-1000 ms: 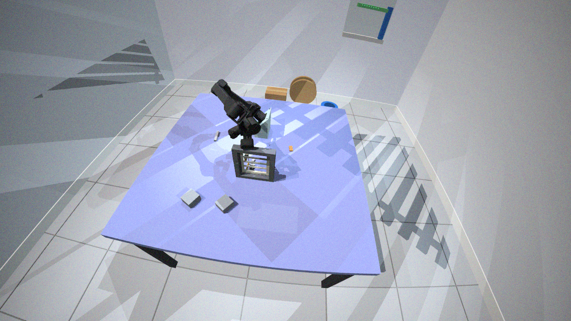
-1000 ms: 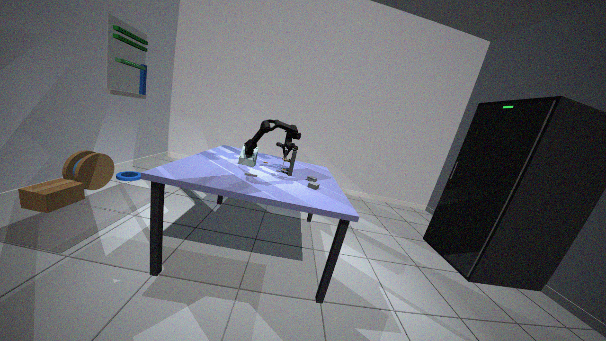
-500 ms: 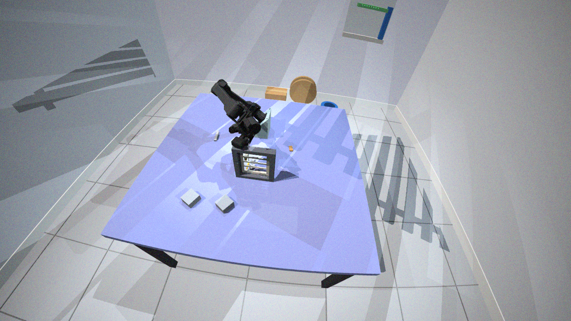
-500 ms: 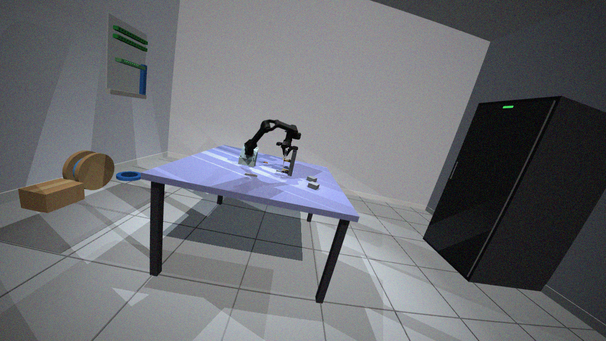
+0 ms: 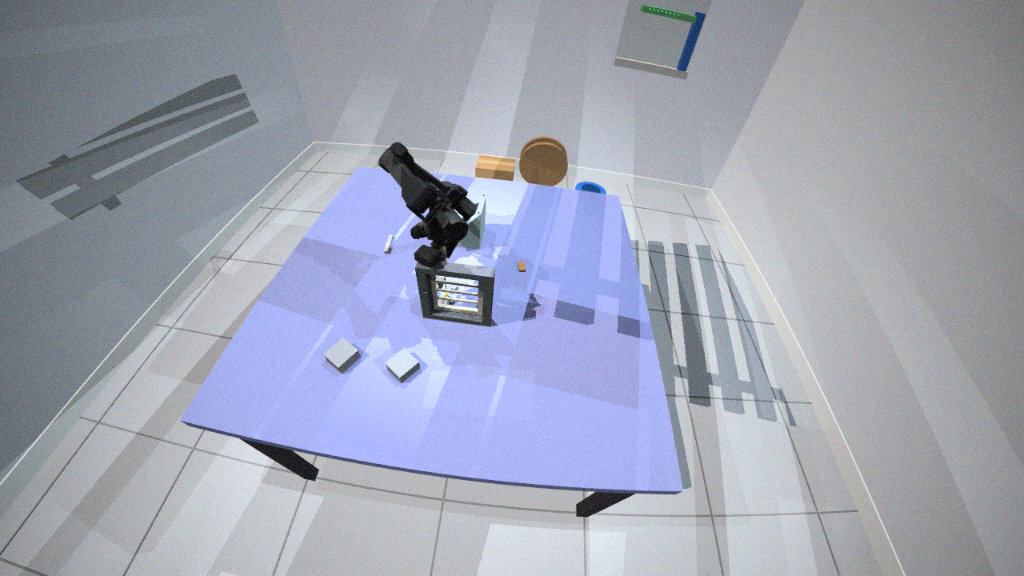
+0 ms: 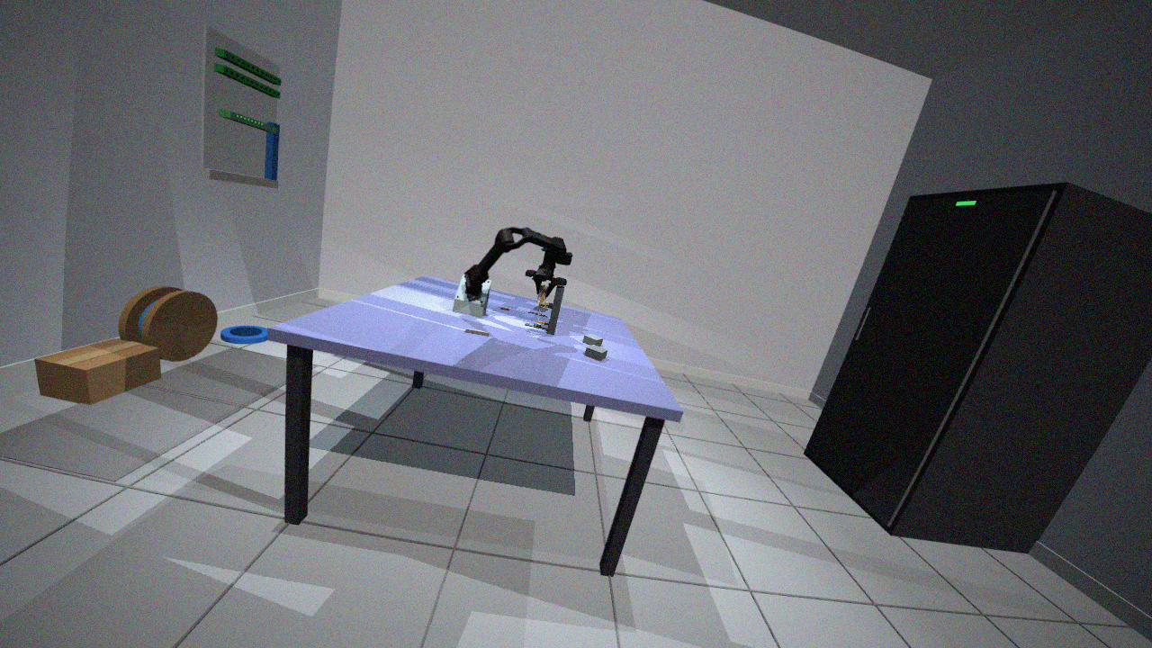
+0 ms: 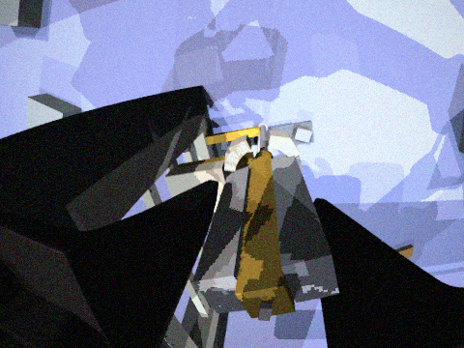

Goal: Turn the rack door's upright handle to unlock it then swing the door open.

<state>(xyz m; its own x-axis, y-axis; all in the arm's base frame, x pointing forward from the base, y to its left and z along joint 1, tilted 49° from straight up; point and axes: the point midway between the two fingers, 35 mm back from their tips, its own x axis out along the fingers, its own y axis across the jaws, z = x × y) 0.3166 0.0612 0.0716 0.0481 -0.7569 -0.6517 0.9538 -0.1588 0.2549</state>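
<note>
My gripper tip is 10 mm to the right of the handle and 30 mm above it. Round my gripper tip: small grey strip (200 mm behind, 280 mm to the right, 150 mm below); then orange piece (190 mm behind, 220 mm to the left, 150 mm below).
</note>
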